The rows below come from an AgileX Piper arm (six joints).
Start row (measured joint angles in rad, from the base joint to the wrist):
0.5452 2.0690 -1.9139 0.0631 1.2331 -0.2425
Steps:
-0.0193 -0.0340 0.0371 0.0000 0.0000 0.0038
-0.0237 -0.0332 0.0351 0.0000 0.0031 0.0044
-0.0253 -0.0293 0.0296 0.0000 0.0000 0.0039
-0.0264 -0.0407 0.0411 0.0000 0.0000 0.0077
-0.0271 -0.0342 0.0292 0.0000 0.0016 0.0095
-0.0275 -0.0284 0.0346 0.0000 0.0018 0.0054
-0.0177 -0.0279 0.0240 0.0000 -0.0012 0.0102
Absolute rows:
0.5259 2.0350 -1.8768 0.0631 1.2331 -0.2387
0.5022 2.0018 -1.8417 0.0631 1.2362 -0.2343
0.4769 1.9725 -1.8121 0.0631 1.2362 -0.2304
0.4505 1.9318 -1.7710 0.0631 1.2362 -0.2227
0.4234 1.8976 -1.7418 0.0631 1.2378 -0.2132
0.3959 1.8692 -1.7072 0.0631 1.2396 -0.2078
0.3782 1.8413 -1.6832 0.0631 1.2384 -0.1976

